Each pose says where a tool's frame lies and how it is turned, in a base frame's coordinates. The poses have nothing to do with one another.
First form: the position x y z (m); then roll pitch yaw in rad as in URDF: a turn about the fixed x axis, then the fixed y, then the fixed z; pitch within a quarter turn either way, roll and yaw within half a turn.
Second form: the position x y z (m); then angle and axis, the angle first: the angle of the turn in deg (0 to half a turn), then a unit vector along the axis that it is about. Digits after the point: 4 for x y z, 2 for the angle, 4 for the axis.
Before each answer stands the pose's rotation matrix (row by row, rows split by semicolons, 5 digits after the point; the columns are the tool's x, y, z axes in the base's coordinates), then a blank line. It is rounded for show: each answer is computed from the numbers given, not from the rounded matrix.
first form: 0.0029 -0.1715 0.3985 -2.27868 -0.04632 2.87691
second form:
-0.96414 0.13615 -0.22781; 0.26132 0.63679 -0.72541; 0.04630 -0.75892 -0.64953

0.0029 -0.1715 0.3985 171.28 -0.1106 -0.9041 0.4128
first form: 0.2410 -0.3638 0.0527 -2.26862 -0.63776 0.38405
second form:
0.74491 0.66374 0.06761; 0.30103 -0.42481 0.85377; 0.59540 -0.61562 -0.51625

0.2410 -0.3638 0.0527 126.73 -0.9167 -0.3293 -0.2263
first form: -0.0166 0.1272 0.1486 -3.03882 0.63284 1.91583
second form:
-0.27273 0.95662 0.10244; 0.75883 0.27934 -0.58834; -0.59144 -0.08273 -0.80210

-0.0166 0.1272 0.1486 153.86 0.5739 0.7876 -0.2245
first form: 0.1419 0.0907 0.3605 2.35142 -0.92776 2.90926
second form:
-0.58352 0.71533 -0.38446; 0.13806 0.55390 0.82106; 0.80028 0.42602 -0.42197

0.1419 0.0907 0.3605 136.53 -0.2871 -0.8611 -0.4196
